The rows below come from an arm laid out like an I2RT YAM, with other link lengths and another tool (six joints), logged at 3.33 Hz.
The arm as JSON. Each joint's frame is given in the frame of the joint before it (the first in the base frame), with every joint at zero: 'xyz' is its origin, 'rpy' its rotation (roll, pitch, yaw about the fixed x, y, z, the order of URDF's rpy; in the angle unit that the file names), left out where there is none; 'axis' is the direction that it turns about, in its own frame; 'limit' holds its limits. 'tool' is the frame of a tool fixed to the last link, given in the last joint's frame.
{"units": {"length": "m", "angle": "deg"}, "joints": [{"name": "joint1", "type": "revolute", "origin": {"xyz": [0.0, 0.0, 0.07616]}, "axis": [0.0, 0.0, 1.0], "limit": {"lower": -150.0, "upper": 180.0}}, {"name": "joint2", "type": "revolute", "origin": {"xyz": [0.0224, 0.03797, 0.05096]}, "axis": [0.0, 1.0, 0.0], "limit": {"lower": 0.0, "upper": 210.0}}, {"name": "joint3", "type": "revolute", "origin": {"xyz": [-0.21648, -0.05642, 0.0]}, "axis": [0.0, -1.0, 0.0], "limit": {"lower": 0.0, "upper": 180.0}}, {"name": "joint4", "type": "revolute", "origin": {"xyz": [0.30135, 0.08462, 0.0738]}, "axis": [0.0, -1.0, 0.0], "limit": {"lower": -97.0, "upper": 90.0}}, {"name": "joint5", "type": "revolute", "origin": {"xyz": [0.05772, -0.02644, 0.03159]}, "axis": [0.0, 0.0, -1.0], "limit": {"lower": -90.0, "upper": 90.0}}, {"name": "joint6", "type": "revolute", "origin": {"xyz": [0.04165, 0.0, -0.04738]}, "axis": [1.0, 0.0, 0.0], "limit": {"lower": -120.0, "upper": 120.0}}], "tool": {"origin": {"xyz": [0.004, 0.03, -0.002], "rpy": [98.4, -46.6, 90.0]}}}
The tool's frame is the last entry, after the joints.
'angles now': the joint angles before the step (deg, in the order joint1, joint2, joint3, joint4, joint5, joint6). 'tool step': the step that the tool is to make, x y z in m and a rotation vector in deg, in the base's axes. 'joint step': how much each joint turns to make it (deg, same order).
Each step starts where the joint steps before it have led.
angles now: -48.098 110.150 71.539 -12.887 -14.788 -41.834
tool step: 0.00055 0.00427 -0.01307 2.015 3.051 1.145
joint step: 0.549 2.350 0.805 -2.263 0.374 -1.054
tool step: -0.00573 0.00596 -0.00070 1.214 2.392 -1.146
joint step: 0.088 -1.154 -1.336 -2.205 1.468 0.523
